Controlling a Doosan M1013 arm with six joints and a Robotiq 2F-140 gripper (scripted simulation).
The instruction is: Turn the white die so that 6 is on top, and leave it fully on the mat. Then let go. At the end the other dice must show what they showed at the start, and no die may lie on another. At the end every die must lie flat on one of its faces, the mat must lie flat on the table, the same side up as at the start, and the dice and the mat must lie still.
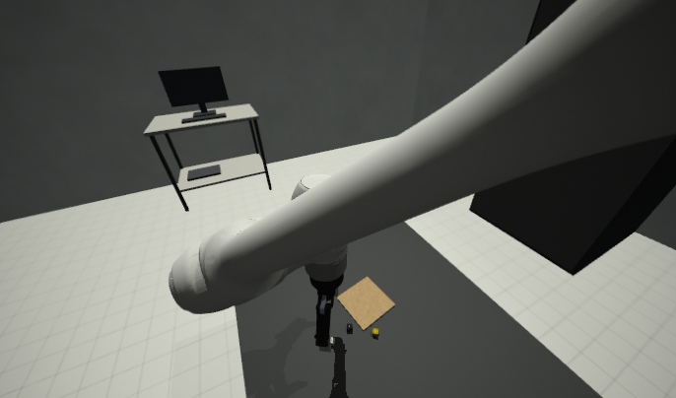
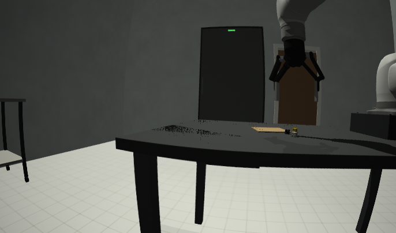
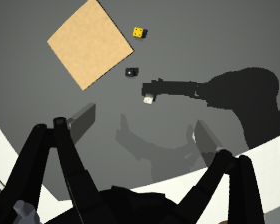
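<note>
Now: the white die 120 mm below my hand. Also, from my hand: tan mat (50 mm ahead, 160 mm to the right, 130 mm below); then yellow die (50 mm behind, 120 mm to the right, 120 mm below); then black die (60 mm to the right, 120 mm below).
</note>
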